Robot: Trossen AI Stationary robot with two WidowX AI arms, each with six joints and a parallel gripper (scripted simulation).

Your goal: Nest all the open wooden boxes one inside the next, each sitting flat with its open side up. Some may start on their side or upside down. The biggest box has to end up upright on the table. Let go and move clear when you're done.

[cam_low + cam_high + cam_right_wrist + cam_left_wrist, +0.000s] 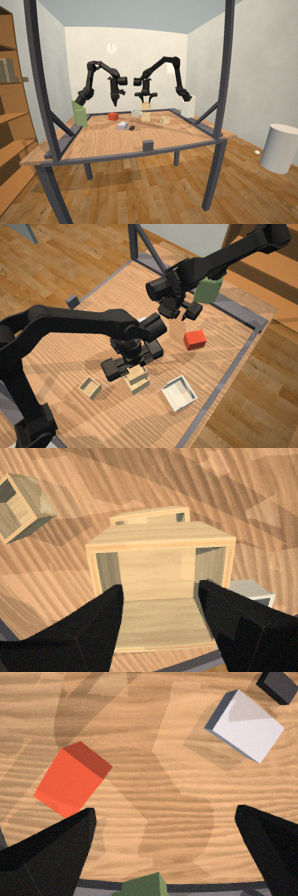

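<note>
The medium tan wooden box is 60 mm below my right hand. Also, from my right hand: small tan wooden box: 110 mm behind, 130 mm to the right, 160 mm below; white box: 150 mm ahead, 60 mm to the left, 150 mm below; small dark block: 180 mm behind, 140 mm to the left, 160 mm below.
</note>
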